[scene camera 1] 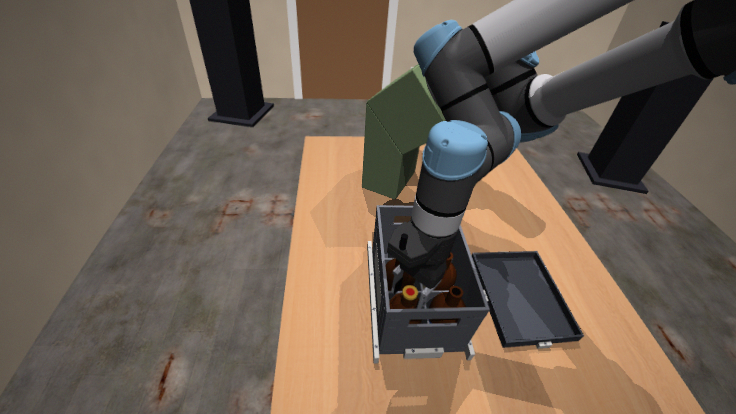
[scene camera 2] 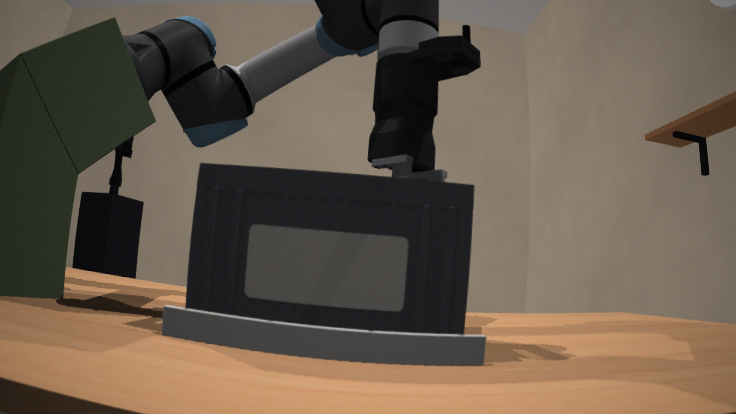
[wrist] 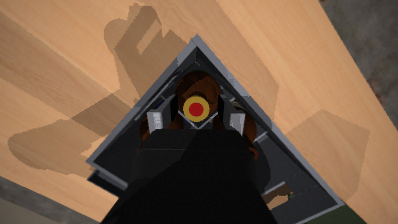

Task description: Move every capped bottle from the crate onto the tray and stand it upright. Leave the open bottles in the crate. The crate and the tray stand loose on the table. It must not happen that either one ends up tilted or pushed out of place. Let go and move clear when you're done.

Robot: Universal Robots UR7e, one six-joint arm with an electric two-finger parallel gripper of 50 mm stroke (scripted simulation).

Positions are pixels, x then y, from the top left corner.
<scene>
dark crate: scene camera 1; scene camera 2 353, 251; wrist
same spot on dark crate: (scene camera 1: 395, 334) = (wrist: 189, 64)
</scene>
